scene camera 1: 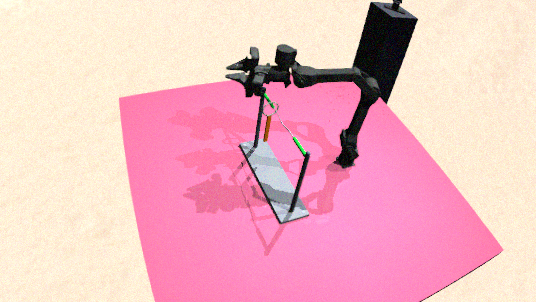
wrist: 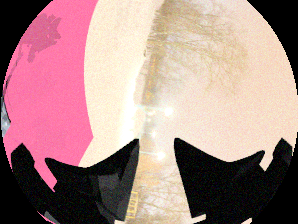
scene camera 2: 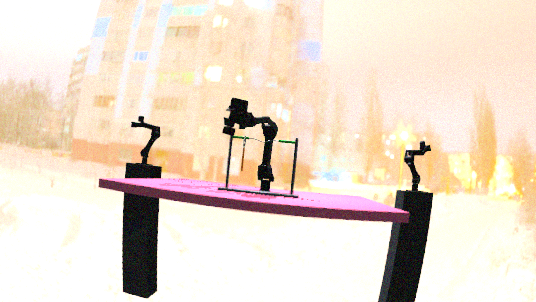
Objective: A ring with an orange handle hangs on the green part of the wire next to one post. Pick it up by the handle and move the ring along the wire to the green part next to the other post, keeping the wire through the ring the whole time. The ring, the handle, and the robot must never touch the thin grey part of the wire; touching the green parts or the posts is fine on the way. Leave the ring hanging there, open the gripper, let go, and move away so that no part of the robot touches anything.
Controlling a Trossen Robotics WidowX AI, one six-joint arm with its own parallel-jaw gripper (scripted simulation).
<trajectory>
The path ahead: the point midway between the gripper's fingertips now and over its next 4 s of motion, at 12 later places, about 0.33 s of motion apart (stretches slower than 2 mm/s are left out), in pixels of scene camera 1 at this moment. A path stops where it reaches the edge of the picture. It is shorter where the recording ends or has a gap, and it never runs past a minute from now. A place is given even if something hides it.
My gripper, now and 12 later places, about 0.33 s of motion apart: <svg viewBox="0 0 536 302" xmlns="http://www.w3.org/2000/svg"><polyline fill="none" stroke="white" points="225,72 229,72 234,67 241,73 252,90 264,109 279,128 285,138 280,136 276,133 273,134 270,134 266,135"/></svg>
</trajectory>
